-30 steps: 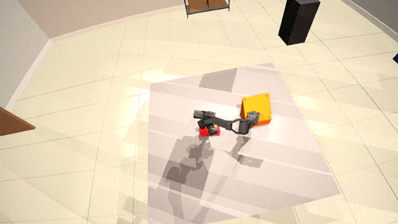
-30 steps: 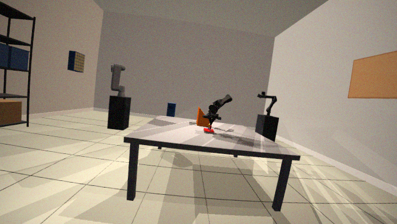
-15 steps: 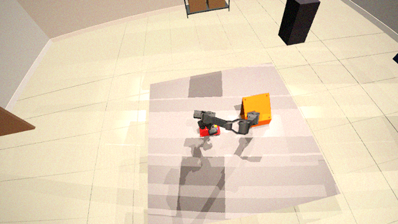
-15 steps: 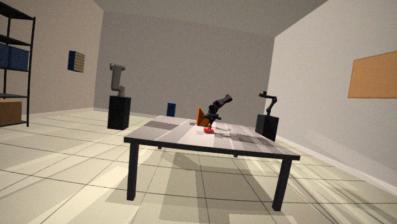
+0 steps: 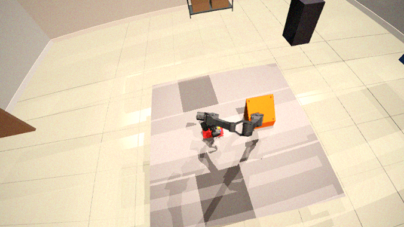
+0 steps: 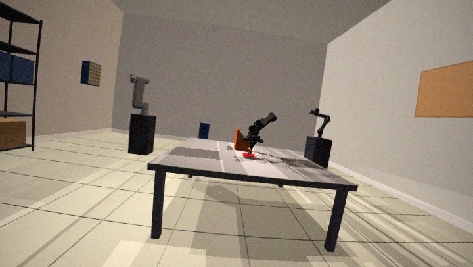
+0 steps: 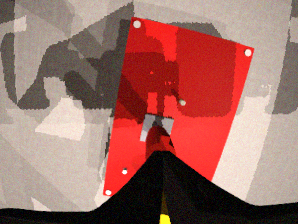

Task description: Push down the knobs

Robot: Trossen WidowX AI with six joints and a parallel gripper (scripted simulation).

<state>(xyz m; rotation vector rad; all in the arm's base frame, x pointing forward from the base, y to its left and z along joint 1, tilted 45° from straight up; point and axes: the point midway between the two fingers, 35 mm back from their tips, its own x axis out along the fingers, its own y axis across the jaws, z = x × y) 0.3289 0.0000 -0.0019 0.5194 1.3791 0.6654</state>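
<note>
The red knob is 2 cm below my gripper tip. From my gripper tip the other things lie so: potentiometer knob: 5 cm behind, 1 cm to the right, 2 cm below.
</note>
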